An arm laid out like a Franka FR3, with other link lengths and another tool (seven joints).
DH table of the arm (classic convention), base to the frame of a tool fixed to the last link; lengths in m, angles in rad. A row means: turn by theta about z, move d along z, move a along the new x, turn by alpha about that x. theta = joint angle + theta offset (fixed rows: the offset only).
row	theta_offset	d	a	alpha
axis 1	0.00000	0.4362	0.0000	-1.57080
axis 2	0.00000	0.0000	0.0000	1.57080
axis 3	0.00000	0.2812	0.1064	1.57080
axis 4	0.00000	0.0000	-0.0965	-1.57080
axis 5	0.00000	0.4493	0.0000	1.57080
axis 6	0.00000	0.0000	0.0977	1.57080
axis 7	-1.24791	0.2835	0.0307	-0.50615
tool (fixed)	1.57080	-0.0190	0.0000	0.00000
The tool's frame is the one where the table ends.
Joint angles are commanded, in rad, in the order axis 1, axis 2, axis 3, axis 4, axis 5, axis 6, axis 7. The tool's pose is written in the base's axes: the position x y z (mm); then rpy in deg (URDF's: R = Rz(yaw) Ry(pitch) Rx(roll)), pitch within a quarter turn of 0, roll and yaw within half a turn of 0. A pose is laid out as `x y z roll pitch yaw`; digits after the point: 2 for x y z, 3 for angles.
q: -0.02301, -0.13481, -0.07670, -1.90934, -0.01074, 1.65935, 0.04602
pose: 595.90 -30.06 455.87 177.403 -22.804 -25.550
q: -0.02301, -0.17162, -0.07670, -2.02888, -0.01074, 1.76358, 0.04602
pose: 589.79 -28.65 421.75 178.038 -23.897 -25.729
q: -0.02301, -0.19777, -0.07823, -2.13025, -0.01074, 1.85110, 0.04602
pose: 581.58 -27.82 389.76 178.454 -24.503 -25.924
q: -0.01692, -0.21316, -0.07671, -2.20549, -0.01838, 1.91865, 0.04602
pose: 574.20 -23.65 363.84 178.277 -25.034 -25.189
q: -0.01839, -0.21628, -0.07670, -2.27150, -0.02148, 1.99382, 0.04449
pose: 569.58 -23.92 336.87 178.434 -25.731 -25.106
